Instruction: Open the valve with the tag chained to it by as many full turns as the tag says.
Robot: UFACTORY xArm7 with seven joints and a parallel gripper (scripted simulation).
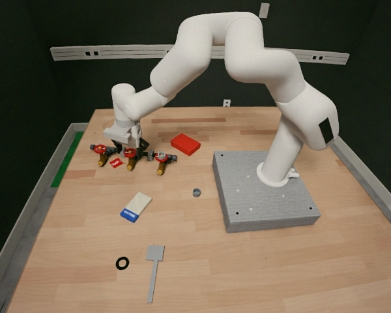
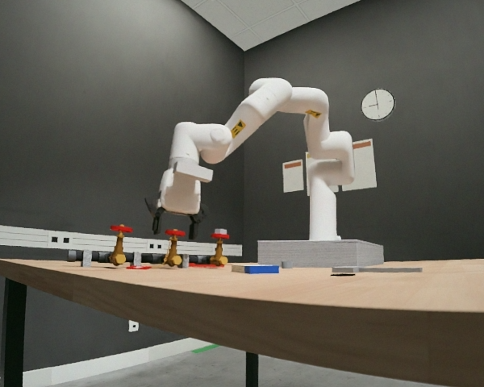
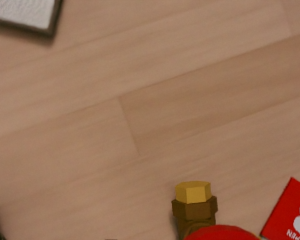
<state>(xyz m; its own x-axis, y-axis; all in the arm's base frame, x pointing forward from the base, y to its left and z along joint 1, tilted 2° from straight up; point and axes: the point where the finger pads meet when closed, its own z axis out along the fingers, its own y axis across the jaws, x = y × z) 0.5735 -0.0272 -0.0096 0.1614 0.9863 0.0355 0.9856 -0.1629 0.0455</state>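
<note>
My hand is 80 mm short of the red tag, 20 mm to the left of it and 80 mm above it. From my hand the other things lie so: blue box: 80 mm behind, 200 mm to the left, 80 mm below; then red block: 210 mm behind, 170 mm to the right, 70 mm below; then grey cap: 130 mm behind, 10 mm to the left, 10 mm above.
</note>
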